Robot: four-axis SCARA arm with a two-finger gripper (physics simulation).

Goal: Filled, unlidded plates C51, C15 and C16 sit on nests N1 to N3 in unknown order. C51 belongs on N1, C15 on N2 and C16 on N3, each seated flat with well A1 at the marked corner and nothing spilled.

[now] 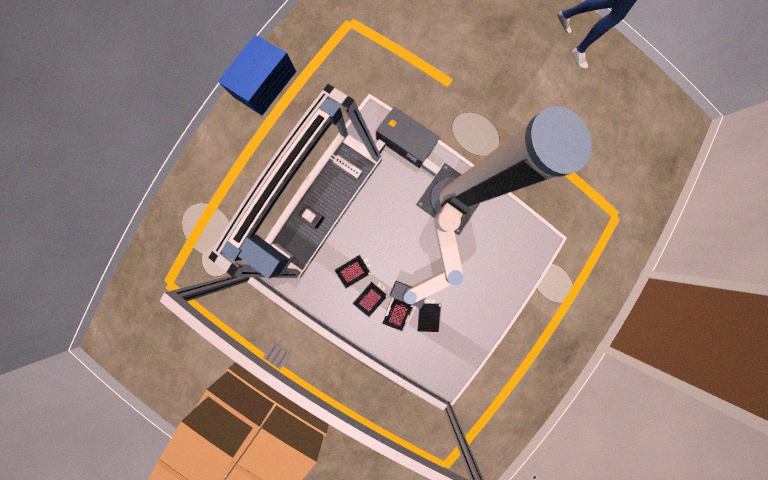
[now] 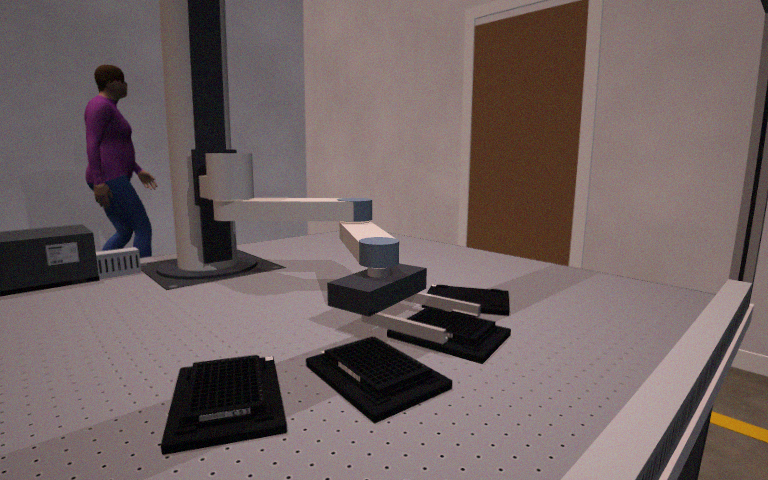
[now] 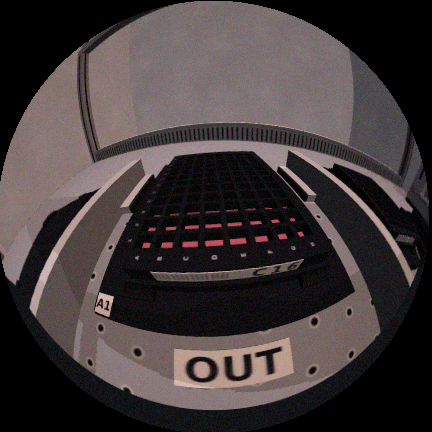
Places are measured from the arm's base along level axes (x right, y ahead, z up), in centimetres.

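Pixels of known places: gripper, between the fingertips: (image 1: 396,319) (image 2: 463,322) (image 3: 215,159); arm's base, origin of its link: (image 2: 208,270).
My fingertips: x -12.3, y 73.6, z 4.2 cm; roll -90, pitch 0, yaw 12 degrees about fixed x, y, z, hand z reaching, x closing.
Note:
For each thing: its top centre in the pictures, then the offset to it from my fingertips. "pt": a spot on its surface instead.
- plate C16, centre of its top: (image 3: 217,175) (image 2: 449,321) (image 1: 398,315) dx +0.5, dy -2.4, dz -0.3 cm
- A1 tag, a spot on its surface: (image 3: 104,304) pt dx -3.1, dy -10.8, dz -1.7 cm
- OUT label, a spot on its surface: (image 3: 233,363) pt dx +2.5, dy -11.5, dz -2.7 cm
- middle plate, centre of its top: (image 2: 375,359) (image 3: 378,193) (image 1: 370,300) dx +18.1, dy -0.6, dz -0.3 cm
- far-left plate, centre of its top: (image 2: 225,381) (image 1: 352,272) dx +35.0, dy -7.9, dz -0.3 cm
- fourth black nest, centre of its top: (image 3: 42,239) (image 2: 467,293) (image 1: 429,318) dx -15.7, dy -10.6, dz -1.1 cm
- dark box, a spot on its surface: (image 2: 48,257) pt dx +46.5, dy -77.0, dz +4.1 cm
My gripper (image 1: 398,316) (image 2: 463,323) (image 3: 215,159) is open, its fingers on either side of plate C16 (image 1: 399,313) (image 2: 453,323) (image 3: 225,257) with gaps. The plate, with pink wells, sits low and looks flat on a black nest (image 2: 481,354) (image 3: 225,315). Its A-row end is toward the A1 tag (image 3: 104,304); an OUT label (image 3: 233,363) lies in front. The middle plate (image 1: 370,298) (image 2: 378,363) sits on its nest (image 2: 380,410); its label is unreadable. The far-left plate (image 1: 352,271) (image 2: 226,384), label apparently C51, sits on its nest (image 2: 178,436). No spill is visible.
A fourth black nest (image 1: 428,318) (image 2: 495,302) without a plate stands beside C16's nest. A gantry machine (image 1: 283,164) stands at the table's left, a dark box (image 1: 406,136) (image 2: 48,257) by the arm's base. A person (image 1: 603,25) (image 2: 110,152) is behind the table.

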